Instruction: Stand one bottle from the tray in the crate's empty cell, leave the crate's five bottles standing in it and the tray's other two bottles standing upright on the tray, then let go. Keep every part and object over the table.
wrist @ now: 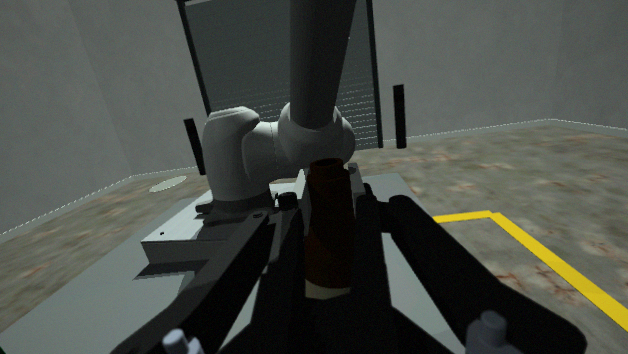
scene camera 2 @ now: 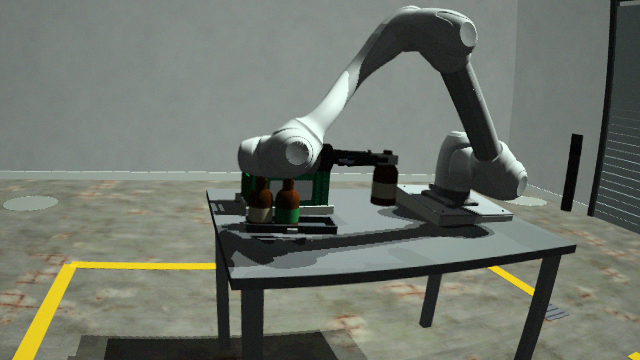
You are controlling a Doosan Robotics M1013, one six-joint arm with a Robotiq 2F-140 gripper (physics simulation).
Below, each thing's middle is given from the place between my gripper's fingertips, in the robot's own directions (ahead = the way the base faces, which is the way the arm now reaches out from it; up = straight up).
Right now the brown bottle (scene camera 2: 385, 177) is 5 cm below my hand and 2 cm ahead of it. From my hand the other things lie so: green-labelled bottle (scene camera 2: 287, 200) 24 cm ahead, 18 cm to the right, 17 cm below.
